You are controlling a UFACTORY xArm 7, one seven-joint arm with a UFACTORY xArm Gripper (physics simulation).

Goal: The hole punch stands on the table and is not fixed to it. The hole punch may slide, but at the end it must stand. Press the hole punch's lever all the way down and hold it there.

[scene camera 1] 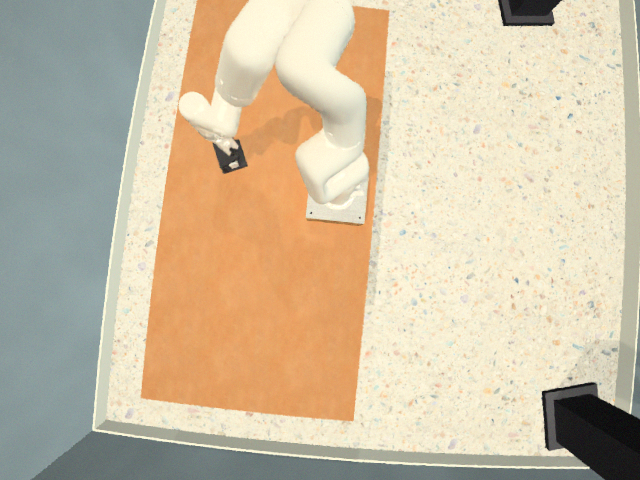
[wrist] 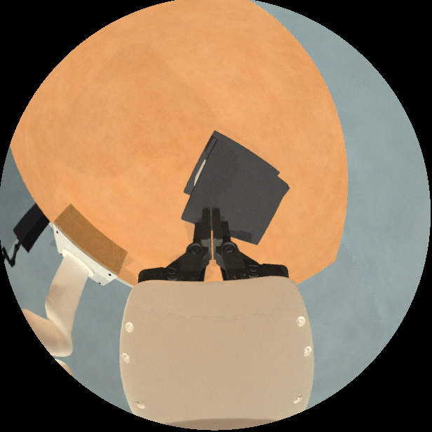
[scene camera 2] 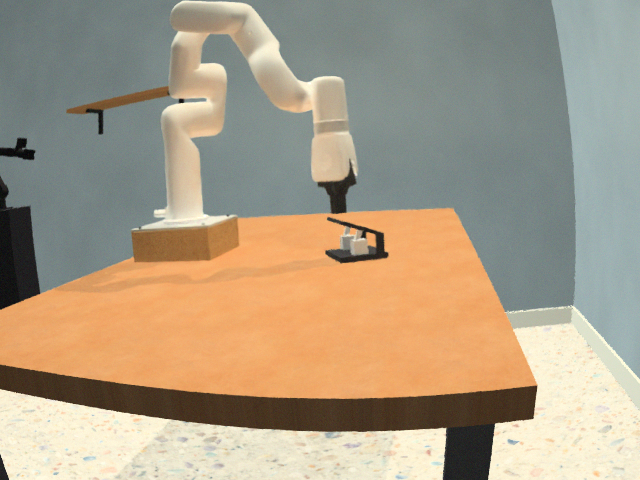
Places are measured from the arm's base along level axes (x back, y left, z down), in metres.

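Where they show: gripper, fingertip midpoint: (scene camera 1: 231, 152) (scene camera 2: 339, 213); arm's base, link origin: (scene camera 2: 186, 221).
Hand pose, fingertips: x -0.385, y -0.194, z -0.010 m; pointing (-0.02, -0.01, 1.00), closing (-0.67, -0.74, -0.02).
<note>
Each offset is from my fingertips to the top centre of the thing. "spot": to the spot under its first point. Level surfaces: height alone.
The black hole punch @[spot: dx +0.010, dy -0.011, dz +0.080 m] (scene camera 1: 240, 157) (scene camera 2: 364, 254) stands upright on the table, with light blocks between its base and lever. Its lever @[spot: dx -0.030, dy -0.078, dz +0.022 m] (scene camera 2: 356, 226) (wrist: 245, 185) is raised: in scene camera 2 it slants up from the post at the right to its free end at the left. My gripper (scene camera 2: 338, 211) (wrist: 211, 219) is shut and empty, pointing down. In the wrist view its fingertips overlap the lever's near part, close to its left corner. In scene camera 2 a small gap shows between the fingertips and the lever. In scene camera 1 the arm partly hides the punch.
The arm's base stands on a wooden block (scene camera 2: 170, 246) (wrist: 91, 236) on the orange table @[dz +0.093 m] (scene camera 1: 248, 310) (scene camera 2: 289, 335), beside the punch. A wall shelf (scene camera 2: 129, 98) is behind the arm. A black stand (scene camera 2: 20, 253) is at the far left in scene camera 2.
</note>
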